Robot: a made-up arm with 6 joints. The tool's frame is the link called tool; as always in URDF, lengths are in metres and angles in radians.
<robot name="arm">
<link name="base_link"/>
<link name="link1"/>
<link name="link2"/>
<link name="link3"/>
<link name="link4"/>
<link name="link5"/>
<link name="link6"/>
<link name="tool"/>
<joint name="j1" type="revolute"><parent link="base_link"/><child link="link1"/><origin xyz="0 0 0.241" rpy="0 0 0"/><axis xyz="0 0 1"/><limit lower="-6.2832" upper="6.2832" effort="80" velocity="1.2"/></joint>
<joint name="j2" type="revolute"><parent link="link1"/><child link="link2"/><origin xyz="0 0.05 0" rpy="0 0 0"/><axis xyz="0 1 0"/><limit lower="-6.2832" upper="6.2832" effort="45" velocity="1.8"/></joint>
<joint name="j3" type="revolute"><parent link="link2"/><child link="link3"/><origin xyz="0 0 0.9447" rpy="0 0 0"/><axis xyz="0 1 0"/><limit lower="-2.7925" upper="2.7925" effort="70" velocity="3"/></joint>
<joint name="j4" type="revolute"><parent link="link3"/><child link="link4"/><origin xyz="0 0 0.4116" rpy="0 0 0"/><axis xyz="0 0 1"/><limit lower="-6.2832" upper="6.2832" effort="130" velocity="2.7"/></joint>
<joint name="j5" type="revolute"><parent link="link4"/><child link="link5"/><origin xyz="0 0 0" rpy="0 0 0"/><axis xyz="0 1 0"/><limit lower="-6.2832" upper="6.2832" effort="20" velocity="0.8"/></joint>
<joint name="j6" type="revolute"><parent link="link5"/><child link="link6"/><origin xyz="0 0 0.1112" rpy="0 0 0"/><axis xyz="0 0 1"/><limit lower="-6.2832" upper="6.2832" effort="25" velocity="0.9"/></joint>
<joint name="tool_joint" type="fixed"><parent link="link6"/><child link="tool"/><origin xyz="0 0 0" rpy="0 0 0"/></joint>
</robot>
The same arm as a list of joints. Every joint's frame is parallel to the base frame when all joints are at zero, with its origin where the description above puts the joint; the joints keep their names.
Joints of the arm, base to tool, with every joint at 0 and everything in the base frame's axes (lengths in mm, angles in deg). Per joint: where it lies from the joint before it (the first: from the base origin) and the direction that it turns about. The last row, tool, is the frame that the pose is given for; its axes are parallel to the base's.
j1: axis 0 0 1 xyz 0 0 241
j2: axis 0 1 0 xyz 0 50 0
j3: axis 0 1 0 xyz 0 0 944.7
j4: axis 0 0 1 xyz 0 0 411.6
j5: axis 0 1 0 xyz 0 0 0
j6: axis 0 0 1 xyz 0 0 111.2
tool: xyz 0 0 0
Joint limits (deg, base to tool): -360..360 -360..360 -160..160 -360..360 -360..360 -360..360

